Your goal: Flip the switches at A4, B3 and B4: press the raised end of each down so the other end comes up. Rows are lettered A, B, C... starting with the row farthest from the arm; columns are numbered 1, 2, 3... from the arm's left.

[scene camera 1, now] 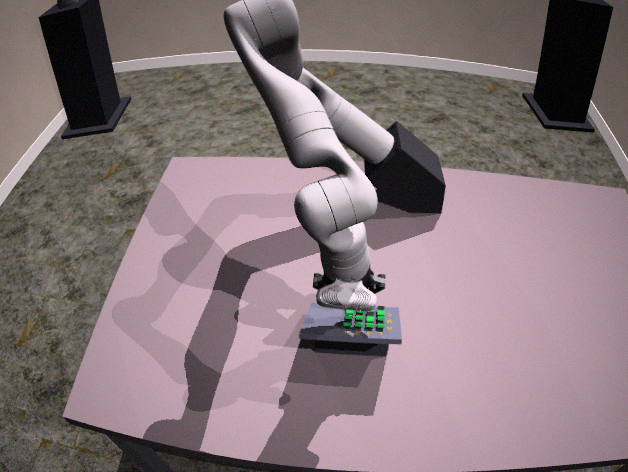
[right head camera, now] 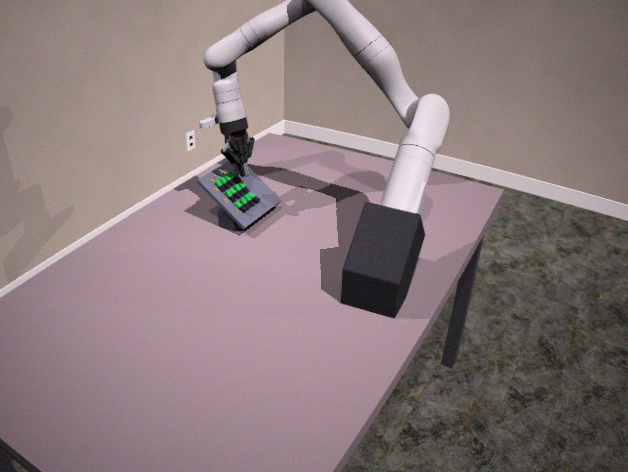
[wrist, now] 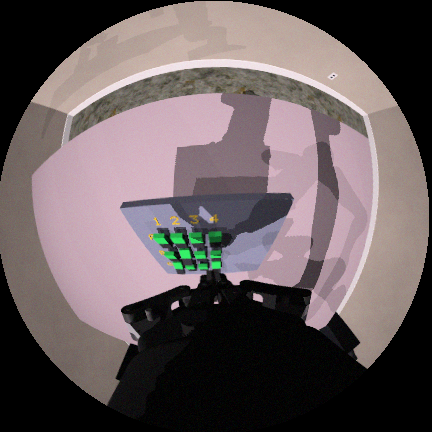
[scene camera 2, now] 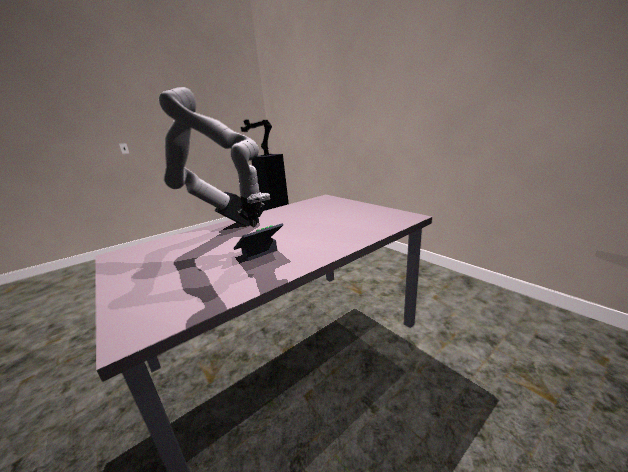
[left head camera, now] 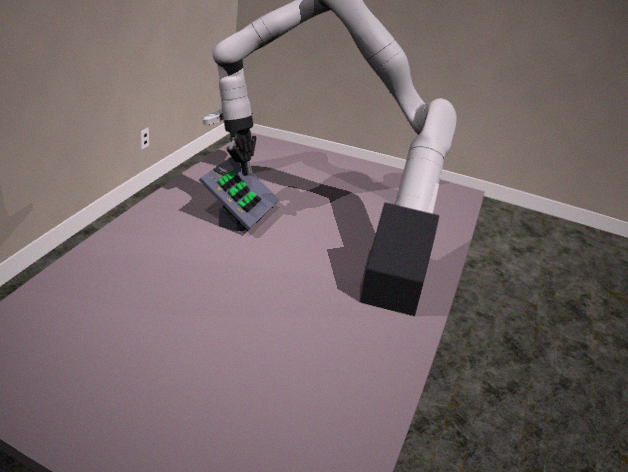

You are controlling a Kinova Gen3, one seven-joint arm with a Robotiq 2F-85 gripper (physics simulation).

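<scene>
The tilted blue-grey switch panel (left head camera: pixel 265 198) (right head camera: pixel 265 198) (scene camera 1: pixel 314 329) (wrist: pixel 250 252) carries green and black rocker switches. In the wrist view, A4 (wrist: pixel 215 237) is in the top row under the number 4, B4 (wrist: pixel 215 254) is in the middle row below it, and B3 (wrist: pixel 200 254) is to its left. Their green faces show, but which end of each is raised is too small to tell. My gripper (left head camera: pixel 247 171) (right head camera: pixel 244 172) (wrist: pixel 212 277) is shut and empty, pointing down near the panel's arm-side edge by column 4. Contact cannot be told. The wrist housing hides its fingertips in scene camera 1.
The pink table (left head camera: pixel 203 314) (right head camera: pixel 203 314) (scene camera 1: pixel 497 304) (scene camera 2: pixel 329 218) carries the panel's dark stand (scene camera 1: pixel 350 349) and the arm's black base (left head camera: pixel 401 248) (right head camera: pixel 383 248) (scene camera 1: pixel 406 177). Other switches surround the named ones. Arm shadows cross the table and part of the panel.
</scene>
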